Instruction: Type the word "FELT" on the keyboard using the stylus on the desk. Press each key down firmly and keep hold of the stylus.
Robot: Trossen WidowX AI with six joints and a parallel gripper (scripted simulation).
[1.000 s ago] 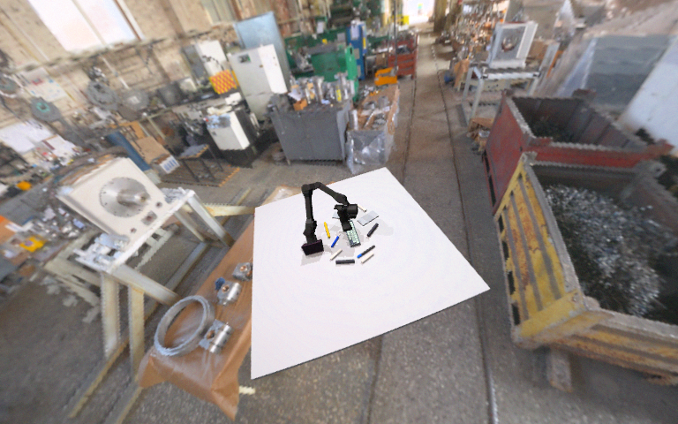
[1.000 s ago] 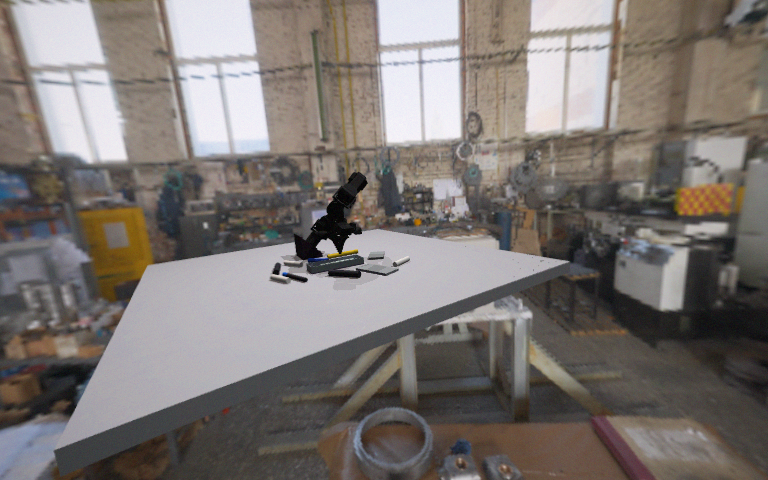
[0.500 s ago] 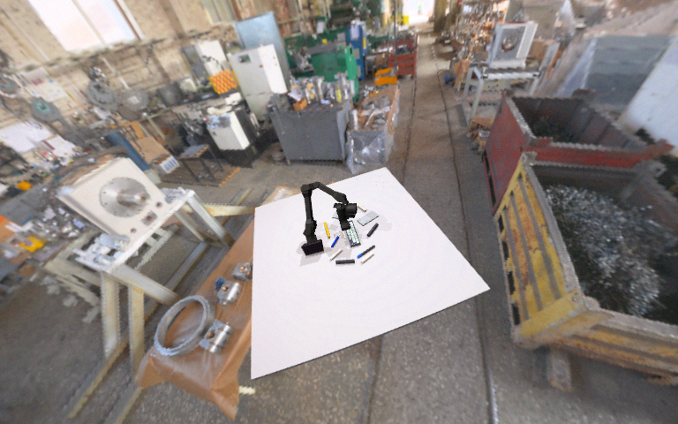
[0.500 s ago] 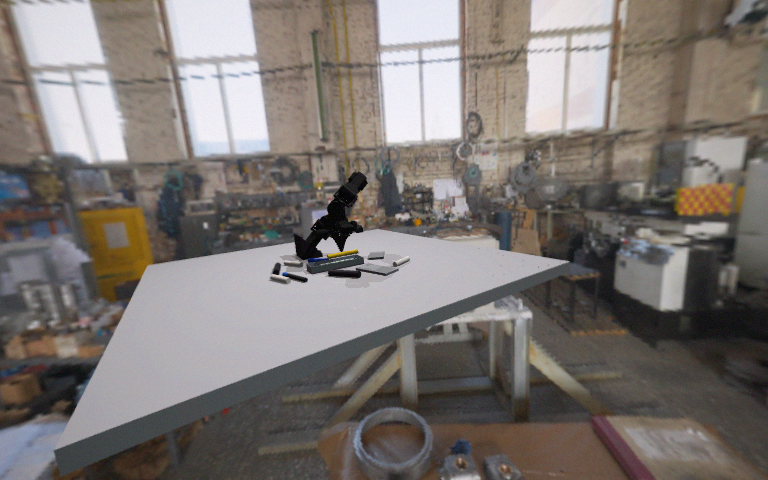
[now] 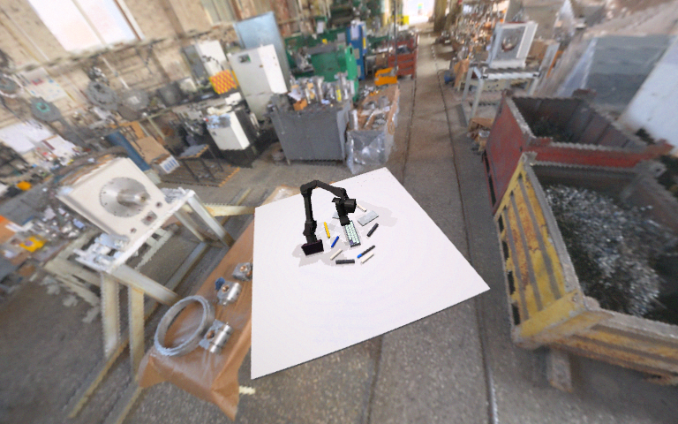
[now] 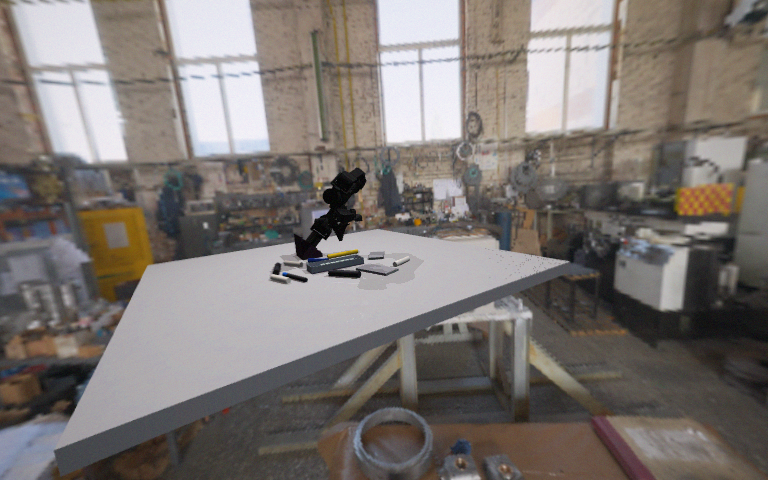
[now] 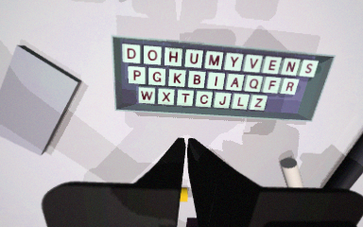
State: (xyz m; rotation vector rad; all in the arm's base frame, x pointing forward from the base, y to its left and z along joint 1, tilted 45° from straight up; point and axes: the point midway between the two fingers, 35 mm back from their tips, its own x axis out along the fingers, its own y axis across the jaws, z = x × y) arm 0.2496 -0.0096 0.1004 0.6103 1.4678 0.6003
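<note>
Now: gripper tip 90 mm above the blue stylus, 80 mm past it and 50 mm to the left of it. The rest, counted from my gripper tip: stylus tip: 90 mm below, 60 mm behind, 20 mm to the right; then flat grey plate: 190 mm ahead, 90 mm below, 60 mm to the left; then yellow pencil: 140 mm behind, 90 mm below, 50 mm to the left.
</note>
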